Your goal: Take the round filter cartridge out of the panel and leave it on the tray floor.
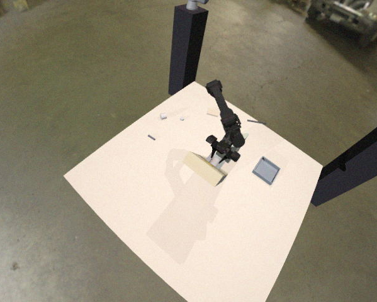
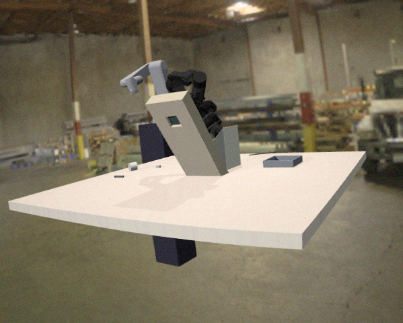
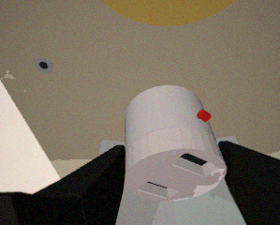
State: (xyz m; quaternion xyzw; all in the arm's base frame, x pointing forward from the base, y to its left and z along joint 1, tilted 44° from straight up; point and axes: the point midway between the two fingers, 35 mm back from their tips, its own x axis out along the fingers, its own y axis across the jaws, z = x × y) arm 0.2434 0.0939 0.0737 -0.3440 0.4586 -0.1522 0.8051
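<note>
My gripper tip is 34 cm past the blue-grey tray, 26 cm to the right of it and 22 cm above it. The rest, counted from my gripper tip: tan pad (48 cm behind, 33 cm to the right, 22 cm below); dark bar (46 cm to the right, 22 cm below, 4 cm ahead); tiny white piece (44 cm to the right, 25 cm behind, 22 cm below).
</note>
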